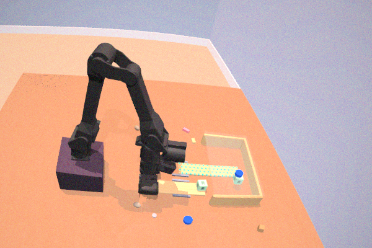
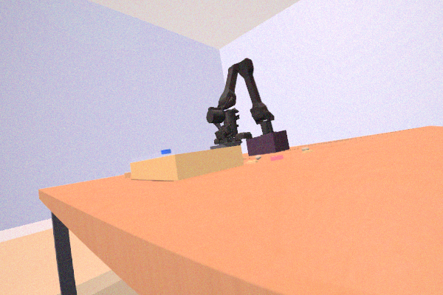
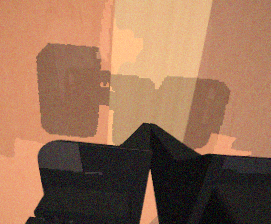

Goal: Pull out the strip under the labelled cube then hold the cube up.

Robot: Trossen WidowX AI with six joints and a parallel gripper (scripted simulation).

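The pale yellow strip lies 9 cm ahead of my gripper tip and 2 cm to the right of it. Also, from my gripper tip: tan block 35 cm ahead, 25 cm to the right; pink block 22 cm ahead, 28 cm to the left.
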